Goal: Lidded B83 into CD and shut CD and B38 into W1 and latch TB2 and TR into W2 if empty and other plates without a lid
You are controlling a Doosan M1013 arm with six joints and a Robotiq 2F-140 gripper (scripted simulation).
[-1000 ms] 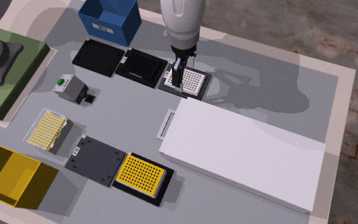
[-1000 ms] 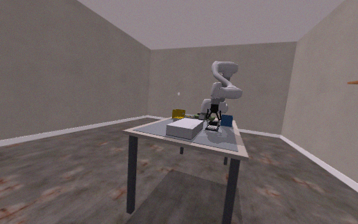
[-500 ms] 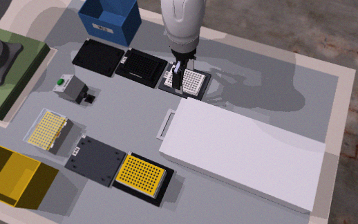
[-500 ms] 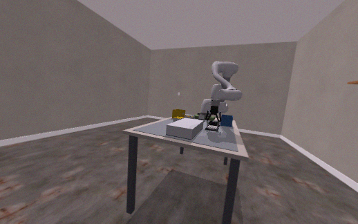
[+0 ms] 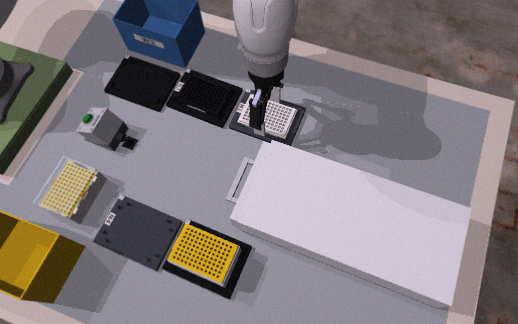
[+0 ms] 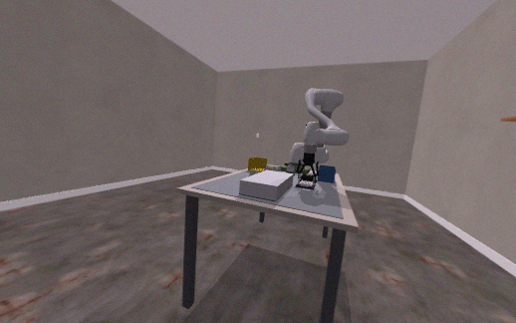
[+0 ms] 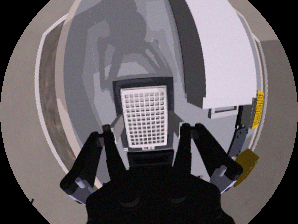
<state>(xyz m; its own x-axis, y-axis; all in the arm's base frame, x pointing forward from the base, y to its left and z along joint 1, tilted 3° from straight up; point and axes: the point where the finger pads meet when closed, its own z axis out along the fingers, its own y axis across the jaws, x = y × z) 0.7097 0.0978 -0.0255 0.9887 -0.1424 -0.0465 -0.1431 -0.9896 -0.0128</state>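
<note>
My hand is 20 mm above the white assay plate. Also, from my hand: black plate 170 mm behind, 20 mm to the left, 20 mm below; then flat grey lid 90 mm ahead, 200 mm to the right, 10 mm below; then clear assay plate 90 mm ahead, 200 mm to the right, 20 mm below.
</note>
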